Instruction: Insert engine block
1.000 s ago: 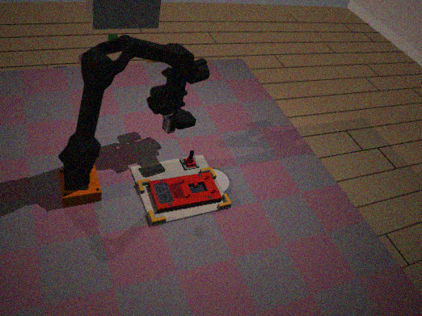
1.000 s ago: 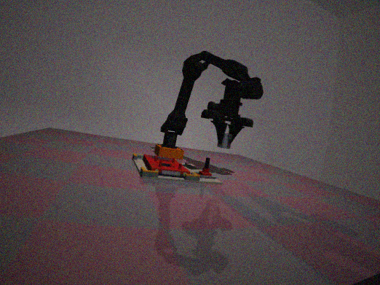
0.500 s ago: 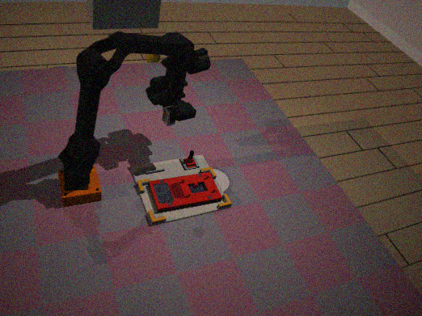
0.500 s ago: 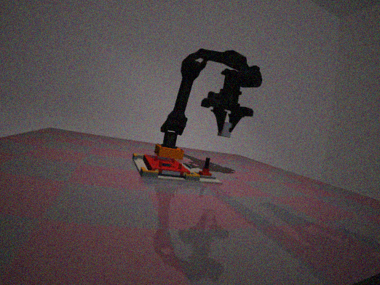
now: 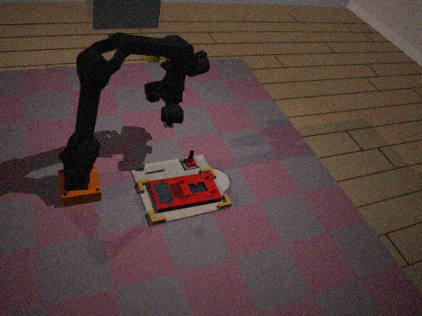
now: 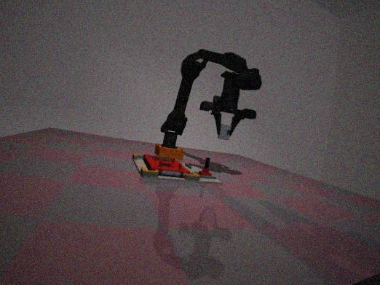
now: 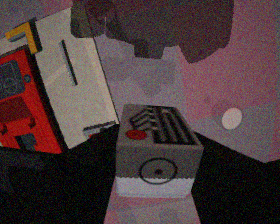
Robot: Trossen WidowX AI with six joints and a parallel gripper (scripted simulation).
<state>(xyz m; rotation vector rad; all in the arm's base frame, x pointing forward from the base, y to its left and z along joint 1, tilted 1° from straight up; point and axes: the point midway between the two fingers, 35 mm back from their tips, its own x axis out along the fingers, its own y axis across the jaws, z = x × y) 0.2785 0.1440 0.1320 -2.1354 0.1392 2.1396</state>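
Right now my gripper tip is 100 mm above the black upright stick, 80 mm short of it and 60 mm to the left of it. The rest, counted from my gripper tip: grey ribbed engine block (10 mm above).
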